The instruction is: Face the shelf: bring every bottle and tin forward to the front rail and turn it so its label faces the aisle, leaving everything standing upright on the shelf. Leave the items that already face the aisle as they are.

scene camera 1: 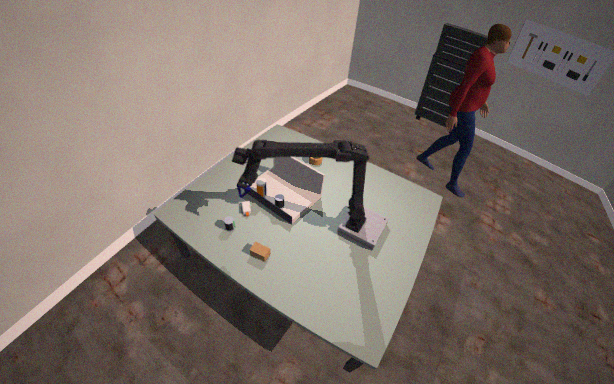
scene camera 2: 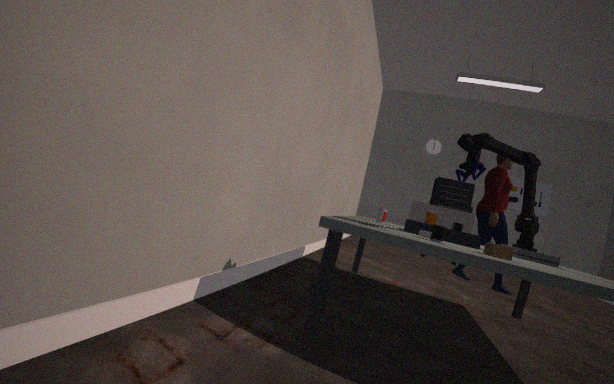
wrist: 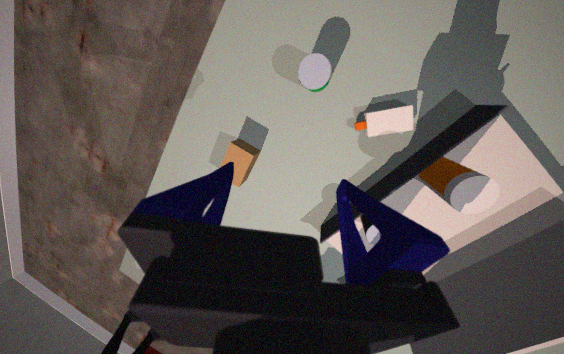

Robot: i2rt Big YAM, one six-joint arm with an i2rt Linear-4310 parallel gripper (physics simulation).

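Frame: origin at the arm's base, x ahead, y left, z up, level; metres.
Where they show: gripper, fingertip midpoint: [scene camera 1: 243, 192] [scene camera 2: 466, 182] [wrist: 287, 177]; arm's base at its link origin: [scene camera 1: 355, 222] [scene camera 2: 523, 249].
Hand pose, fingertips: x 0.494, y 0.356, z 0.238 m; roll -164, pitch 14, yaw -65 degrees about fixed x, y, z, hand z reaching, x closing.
Things, the pixels of their top centre, and the offset from my fingertips.
- dark front rail at its top centre: [wrist: 396, 188] [scene camera 2: 443, 227] [scene camera 1: 266, 199] dx +0.020, dy -0.195, dz -0.225 m
- orange tin at its top centre: [wrist: 474, 195] [scene camera 1: 261, 181] [scene camera 2: 433, 210] dx +0.087, dy -0.235, dz -0.145 m
- black tin at its top centre: [wrist: 381, 235] [scene camera 1: 279, 197] [scene camera 2: 458, 223] dx -0.058, dy -0.221, dz -0.184 m
- white box with an orange end, top centre: [wrist: 383, 122] [scene camera 1: 246, 207] dx +0.097, dy -0.100, dz -0.264 m
- orange-brown block at its top centre: [wrist: 234, 165] [scene camera 2: 499, 245] [scene camera 1: 259, 249] dx -0.159, dy +0.092, dz -0.242 m
- red-and-white can at its top centre: [scene camera 2: 383, 209] dx +0.369, dy -0.509, dz -0.196 m
- orange bowl at its top centre: [scene camera 1: 316, 155] dx +0.009, dy -0.758, dz -0.242 m
My gripper [scene camera 1: 243, 191] [scene camera 2: 470, 177] [wrist: 287, 177] is open and empty, above the shelf's front side. The pale shelf [scene camera 1: 301, 197] [wrist: 520, 155] has a dark front rail [scene camera 1: 270, 206] [scene camera 2: 470, 239] [wrist: 411, 171]. An orange tin [scene camera 1: 261, 188] [scene camera 2: 431, 218] [wrist: 447, 176] stands upright near the rail, its orange side towards the aisle; dark blue shows on another side in scene camera 1. A black tin [scene camera 1: 279, 201] [scene camera 2: 457, 227] stands upright near the rail's other end; a finger mostly hides it in the wrist view. Its label side cannot be made out.
Outside the rail are a dark tin with green at its edge [scene camera 1: 229, 224] [wrist: 315, 71], a white box with an orange end [scene camera 1: 246, 207] [wrist: 390, 120] and an orange-brown block [scene camera 1: 260, 251] [scene camera 2: 498, 251] [wrist: 241, 162]. A red-and-white can [scene camera 2: 384, 216] stands on the table. An orange bowl [scene camera 1: 315, 161] is behind the shelf.
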